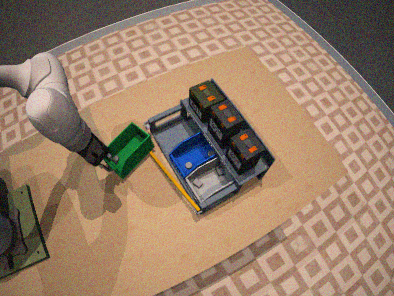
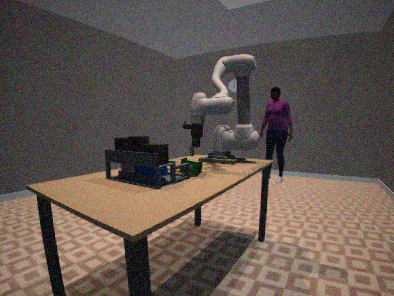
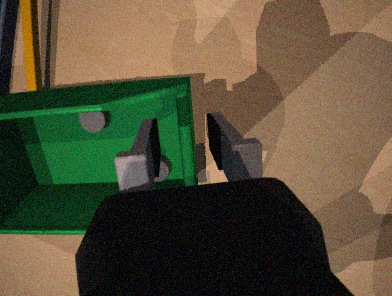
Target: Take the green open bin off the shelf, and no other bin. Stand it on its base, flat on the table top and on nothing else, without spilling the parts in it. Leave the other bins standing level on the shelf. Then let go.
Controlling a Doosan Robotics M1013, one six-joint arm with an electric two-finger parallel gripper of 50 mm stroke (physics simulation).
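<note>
The green open bin stands upright on the table top, in front of the shelf. Two grey round parts lie in it. My gripper is open over the bin's end wall. One finger is on the bin's inner side and the other outside, with gaps to the wall. The blue bin and the grey bin sit side by side on the shelf and look level, with parts in them.
A yellow strip runs along the shelf's front edge, close to the green bin's far end. Three dark boxes with orange marks stand on the shelf's raised rear board. A person stands beyond the table.
</note>
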